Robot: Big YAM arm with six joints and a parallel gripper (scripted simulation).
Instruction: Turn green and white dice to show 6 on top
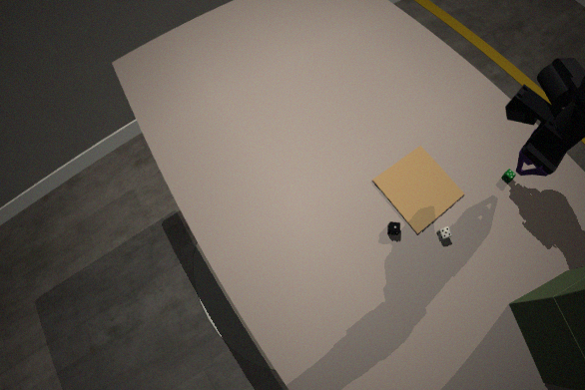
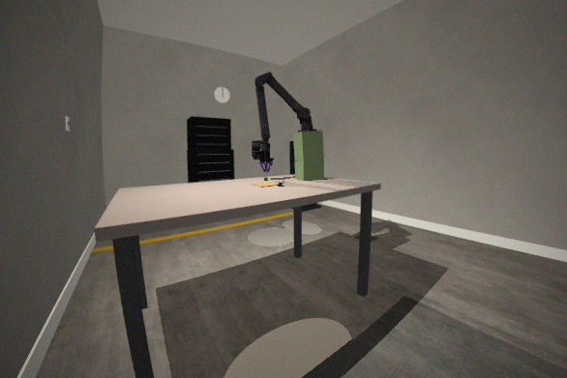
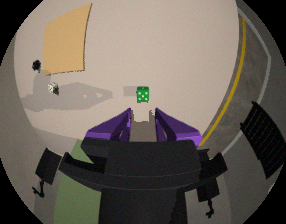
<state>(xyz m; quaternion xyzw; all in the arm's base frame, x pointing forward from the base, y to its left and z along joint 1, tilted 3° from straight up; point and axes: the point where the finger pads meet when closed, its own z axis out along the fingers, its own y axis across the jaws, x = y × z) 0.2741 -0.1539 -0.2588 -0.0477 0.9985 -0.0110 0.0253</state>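
The green die lies 10 mm ahead of my hand and 60 mm below it. Round my hand: black die 90 mm ahead, 290 mm to the left, 60 mm below; tan mat 120 mm ahead, 180 mm to the left, 60 mm below; white die 20 mm ahead, 210 mm to the left, 60 mm below.
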